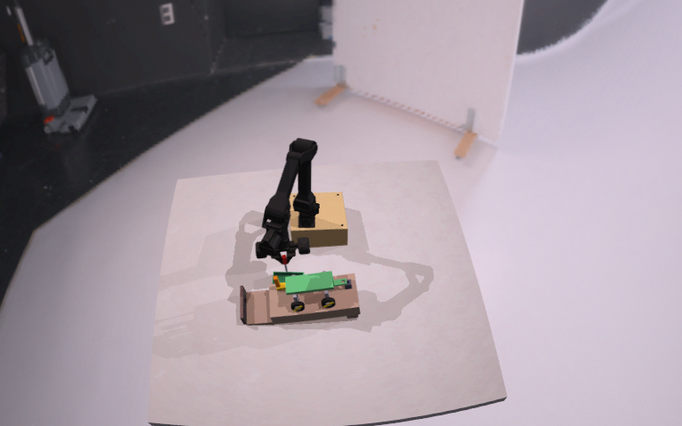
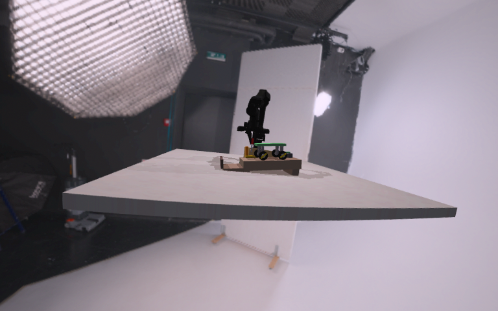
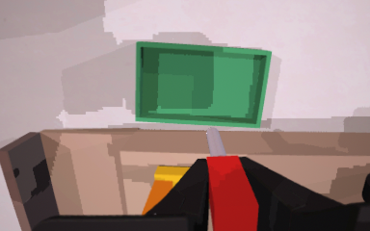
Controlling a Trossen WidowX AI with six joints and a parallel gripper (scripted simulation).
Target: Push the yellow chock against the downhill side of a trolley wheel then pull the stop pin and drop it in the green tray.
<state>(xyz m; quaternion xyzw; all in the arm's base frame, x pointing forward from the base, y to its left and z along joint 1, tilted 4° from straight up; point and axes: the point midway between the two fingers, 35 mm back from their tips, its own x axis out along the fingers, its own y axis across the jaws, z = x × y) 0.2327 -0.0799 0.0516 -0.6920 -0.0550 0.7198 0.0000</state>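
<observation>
Now: gripper tip 10 mm past the green tray and 140 mm above it. The rest, counted from my gripper tip: yellow chock: 50 mm ahead, 10 mm to the right, 50 mm below; then trolley: 100 mm ahead, 90 mm to the left, 30 mm below; then red-headed stop pin: right at my gripper tip.
</observation>
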